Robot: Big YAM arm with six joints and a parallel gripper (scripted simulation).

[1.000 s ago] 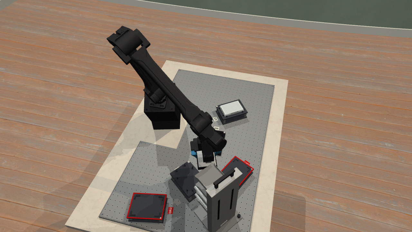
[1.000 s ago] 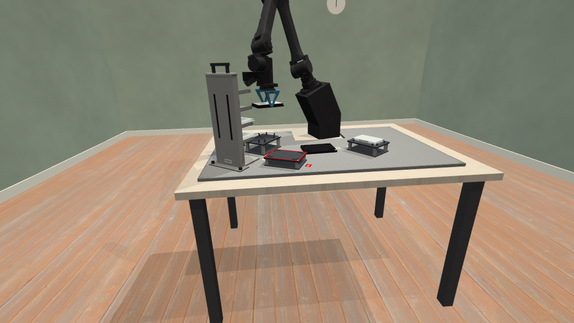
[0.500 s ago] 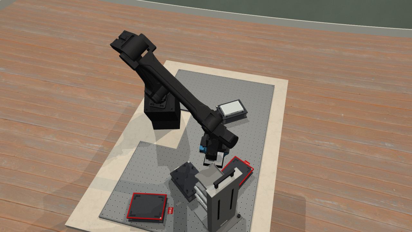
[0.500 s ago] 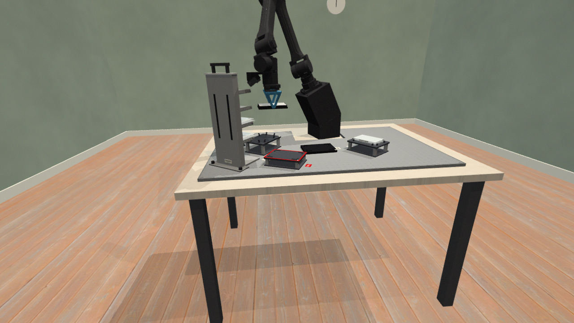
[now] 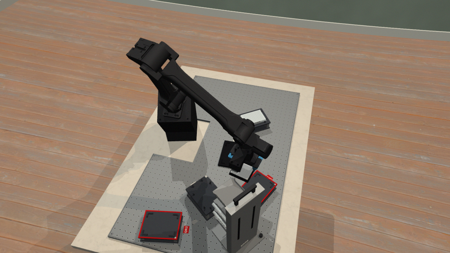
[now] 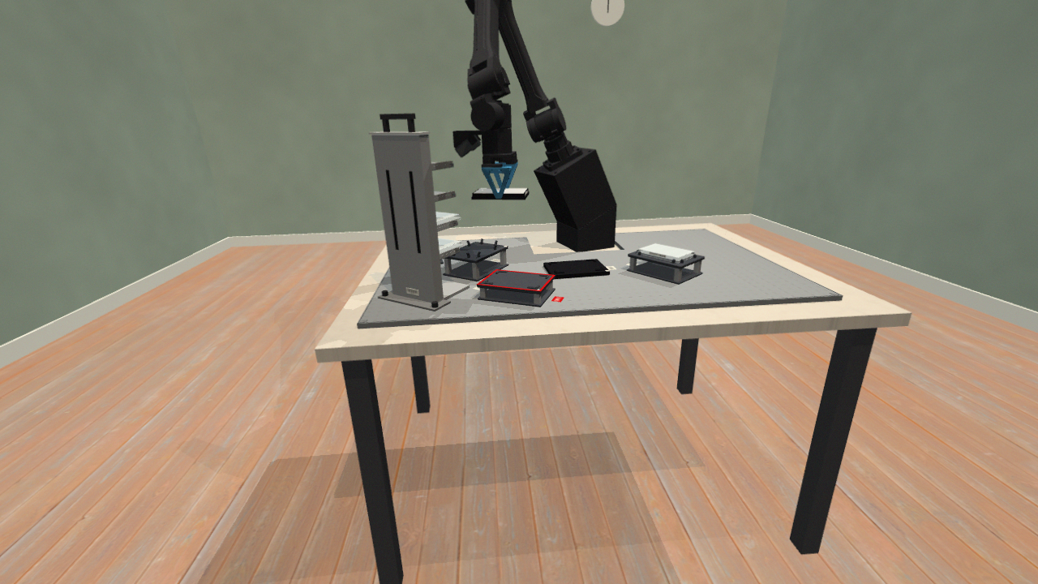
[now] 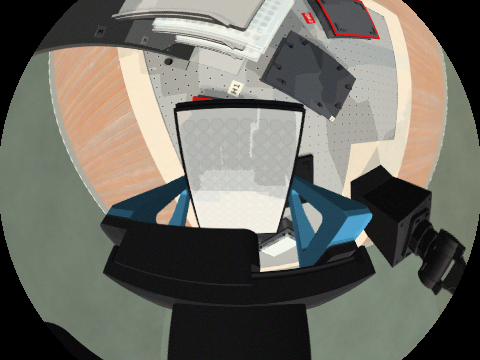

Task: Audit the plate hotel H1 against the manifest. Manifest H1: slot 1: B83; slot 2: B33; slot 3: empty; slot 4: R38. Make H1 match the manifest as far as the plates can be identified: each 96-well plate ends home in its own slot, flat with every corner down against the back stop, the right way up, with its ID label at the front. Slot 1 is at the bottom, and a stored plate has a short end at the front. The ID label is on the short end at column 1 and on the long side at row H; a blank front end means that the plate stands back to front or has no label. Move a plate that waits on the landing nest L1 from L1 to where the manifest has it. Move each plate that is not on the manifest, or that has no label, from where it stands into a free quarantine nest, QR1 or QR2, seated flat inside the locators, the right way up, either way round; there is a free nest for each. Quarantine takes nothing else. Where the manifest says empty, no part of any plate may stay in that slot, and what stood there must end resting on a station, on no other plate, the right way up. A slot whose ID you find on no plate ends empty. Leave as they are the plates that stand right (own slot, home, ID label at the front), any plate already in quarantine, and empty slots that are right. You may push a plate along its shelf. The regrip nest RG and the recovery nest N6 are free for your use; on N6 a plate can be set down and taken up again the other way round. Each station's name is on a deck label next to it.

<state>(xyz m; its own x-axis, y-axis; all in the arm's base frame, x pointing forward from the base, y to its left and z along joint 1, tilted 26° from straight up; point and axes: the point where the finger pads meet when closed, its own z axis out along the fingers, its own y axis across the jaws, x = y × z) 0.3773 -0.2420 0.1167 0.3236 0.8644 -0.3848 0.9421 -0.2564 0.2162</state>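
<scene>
The red-edged quarantine nest QR1 is 210 mm below my hand, 60 mm ahead of it and 20 mm to the left of it. Also, from my hand: plate hotel H1: 220 mm to the right, 50 mm below, 20 mm ahead; then H1 deck label: 250 mm below, 60 mm to the right, 10 mm behind; then regrip nest RG: 190 mm below, 170 mm behind, 50 mm to the right.
</scene>
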